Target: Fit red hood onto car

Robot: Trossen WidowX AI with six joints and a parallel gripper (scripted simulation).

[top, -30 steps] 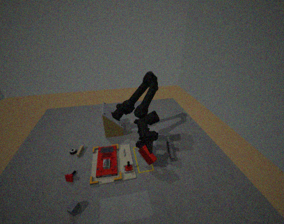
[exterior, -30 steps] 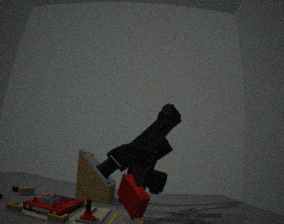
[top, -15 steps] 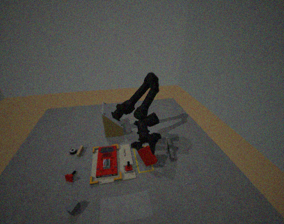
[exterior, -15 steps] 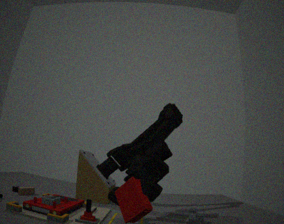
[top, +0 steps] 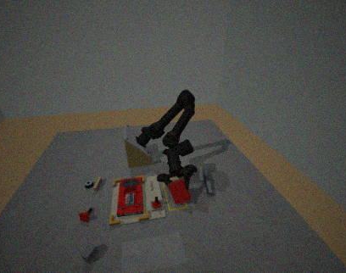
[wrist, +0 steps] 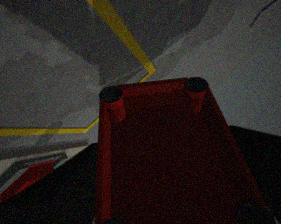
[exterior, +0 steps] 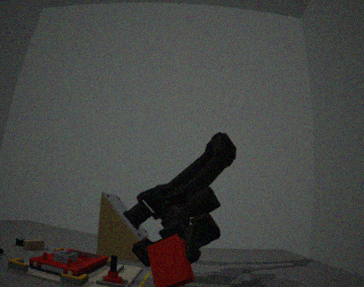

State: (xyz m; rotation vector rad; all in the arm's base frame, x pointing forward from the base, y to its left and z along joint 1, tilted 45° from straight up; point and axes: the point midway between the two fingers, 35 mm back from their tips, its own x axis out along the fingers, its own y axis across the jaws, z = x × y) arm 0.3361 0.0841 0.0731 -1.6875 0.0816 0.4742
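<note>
My gripper tip is 1 cm to the left of the red hood and 1 cm below it. Round my gripper tip: tan block 36 cm to the right, 21 cm behind, 4 cm below; wheel 41 cm to the right, 22 cm behind, 4 cm below.
</note>
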